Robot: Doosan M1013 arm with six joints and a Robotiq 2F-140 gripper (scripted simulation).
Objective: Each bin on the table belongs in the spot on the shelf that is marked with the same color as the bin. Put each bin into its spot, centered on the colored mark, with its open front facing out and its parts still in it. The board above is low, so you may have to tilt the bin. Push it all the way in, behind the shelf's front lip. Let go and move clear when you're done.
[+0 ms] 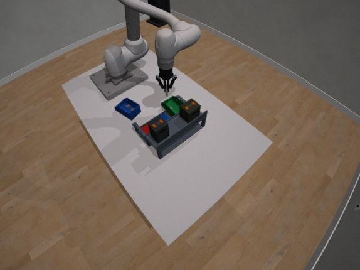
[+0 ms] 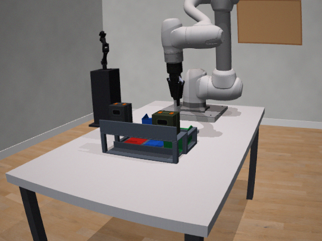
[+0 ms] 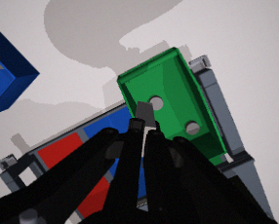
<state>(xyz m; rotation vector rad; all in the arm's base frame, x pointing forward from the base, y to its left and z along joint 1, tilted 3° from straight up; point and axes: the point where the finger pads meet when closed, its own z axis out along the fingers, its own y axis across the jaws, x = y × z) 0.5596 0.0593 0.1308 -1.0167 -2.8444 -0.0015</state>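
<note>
My hand is 130 mm above the green bin, 40 mm short of it and 20 mm to the right of it. From my hand the other things lie so: blue bin (210 mm to the right, 200 mm behind, 150 mm below); red mark (210 mm to the right, 180 mm below, 90 mm ahead); blue mark (180 mm below, 90 mm to the right, 90 mm ahead).
</note>
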